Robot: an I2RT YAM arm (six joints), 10 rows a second.
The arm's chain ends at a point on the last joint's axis. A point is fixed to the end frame.
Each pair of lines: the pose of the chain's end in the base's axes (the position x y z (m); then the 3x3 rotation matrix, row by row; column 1 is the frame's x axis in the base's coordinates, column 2 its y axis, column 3 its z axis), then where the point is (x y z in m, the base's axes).
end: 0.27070, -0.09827, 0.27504; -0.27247, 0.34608, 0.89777; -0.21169, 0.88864, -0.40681; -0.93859, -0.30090, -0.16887
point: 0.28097 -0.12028 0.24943
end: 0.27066, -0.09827, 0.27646; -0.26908, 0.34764, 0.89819; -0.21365, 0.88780, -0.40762; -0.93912, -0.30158, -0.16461
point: 0.28101 -0.12034 0.25094
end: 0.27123, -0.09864, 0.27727; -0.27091, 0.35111, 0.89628; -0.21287, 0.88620, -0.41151; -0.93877, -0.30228, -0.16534
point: 0.28147 -0.12077 0.25174
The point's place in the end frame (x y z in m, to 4 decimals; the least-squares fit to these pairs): 0.0259 -0.0083 0.0225
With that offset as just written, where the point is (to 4 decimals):
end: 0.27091, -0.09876, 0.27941; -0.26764, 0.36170, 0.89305; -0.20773, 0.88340, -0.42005; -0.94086, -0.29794, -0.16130
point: 0.2811 -0.1209 0.2539
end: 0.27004, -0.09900, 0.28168; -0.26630, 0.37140, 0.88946; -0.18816, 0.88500, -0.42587; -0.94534, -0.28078, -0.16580
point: 0.2801 -0.1208 0.2558
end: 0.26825, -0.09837, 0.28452; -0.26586, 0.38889, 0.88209; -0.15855, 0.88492, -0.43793; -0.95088, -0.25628, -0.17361
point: 0.2780 -0.1197 0.2581
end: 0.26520, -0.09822, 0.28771; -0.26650, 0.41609, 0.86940; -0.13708, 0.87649, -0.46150; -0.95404, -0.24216, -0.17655
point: 0.2744 -0.1194 0.2610
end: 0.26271, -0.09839, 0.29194; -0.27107, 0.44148, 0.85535; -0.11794, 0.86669, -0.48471; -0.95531, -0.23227, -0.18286
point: 0.2713 -0.1195 0.2650
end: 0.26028, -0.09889, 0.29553; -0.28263, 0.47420, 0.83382; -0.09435, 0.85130, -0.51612; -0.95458, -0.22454, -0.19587
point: 0.2678 -0.1200 0.2683
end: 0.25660, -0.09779, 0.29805; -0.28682, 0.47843, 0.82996; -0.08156, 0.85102, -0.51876; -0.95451, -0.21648, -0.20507
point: 0.2639 -0.1186 0.2705
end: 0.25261, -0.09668, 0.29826; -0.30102, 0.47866, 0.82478; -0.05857, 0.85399, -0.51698; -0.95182, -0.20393, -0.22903
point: 0.2594 -0.1169 0.2701
